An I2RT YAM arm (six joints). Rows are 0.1 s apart.
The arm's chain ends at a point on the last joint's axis. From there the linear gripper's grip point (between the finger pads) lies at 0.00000 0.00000 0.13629 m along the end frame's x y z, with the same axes.
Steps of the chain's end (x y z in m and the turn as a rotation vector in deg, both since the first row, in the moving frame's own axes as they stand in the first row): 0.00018, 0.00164, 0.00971, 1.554, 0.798, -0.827; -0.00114, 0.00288, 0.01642, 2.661, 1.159, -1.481; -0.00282, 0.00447, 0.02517, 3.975, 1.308, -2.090; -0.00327, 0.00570, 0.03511, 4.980, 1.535, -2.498; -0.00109, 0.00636, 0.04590, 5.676, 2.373, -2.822; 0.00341, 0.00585, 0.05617, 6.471, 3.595, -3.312; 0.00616, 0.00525, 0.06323, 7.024, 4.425, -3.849
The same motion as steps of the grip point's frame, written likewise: 0.00205, -0.00207, 0.00965, 1.554, 0.798, -0.827; 0.00153, -0.00348, 0.01625, 2.661, 1.159, -1.481; 0.00012, -0.00503, 0.02481, 3.975, 1.308, -2.090; 0.00012, -0.00621, 0.03455, 4.980, 1.535, -2.498; 0.00421, -0.00725, 0.04512, 5.676, 2.373, -2.822; 0.01149, -0.00974, 0.05503, 6.471, 3.595, -3.312; 0.01608, -0.01174, 0.06180, 7.024, 4.425, -3.849
